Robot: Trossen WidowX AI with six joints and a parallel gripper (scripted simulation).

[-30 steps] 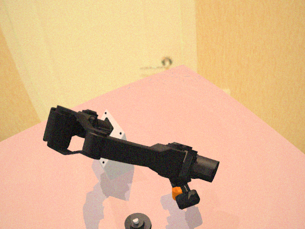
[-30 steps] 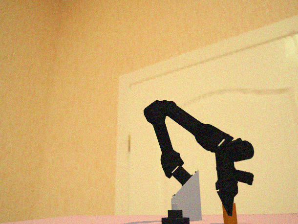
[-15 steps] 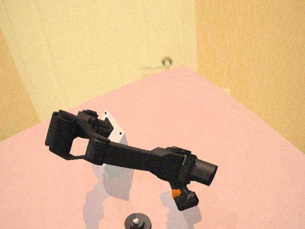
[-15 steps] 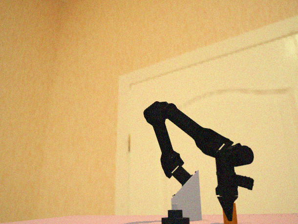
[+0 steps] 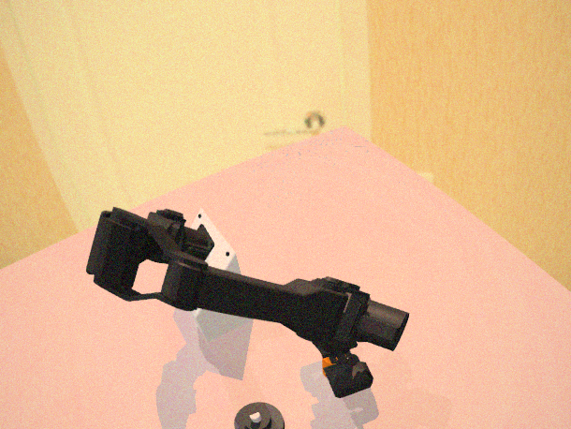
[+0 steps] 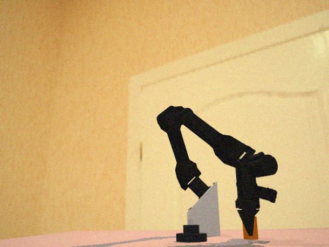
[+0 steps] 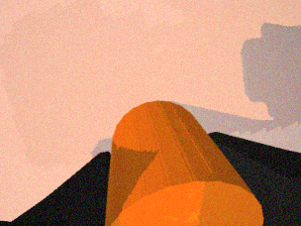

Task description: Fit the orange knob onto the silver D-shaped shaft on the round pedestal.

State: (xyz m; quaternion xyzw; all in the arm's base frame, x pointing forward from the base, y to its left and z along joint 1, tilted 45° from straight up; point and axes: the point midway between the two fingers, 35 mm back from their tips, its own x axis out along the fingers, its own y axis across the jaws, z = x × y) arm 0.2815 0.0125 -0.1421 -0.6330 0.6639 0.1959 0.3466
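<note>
The round pedestal is 17 cm to the right of my gripper tip, 3 cm ahead of it and 2 cm above it. Also, from my gripper tip: orange knob: 3 cm above.
</note>
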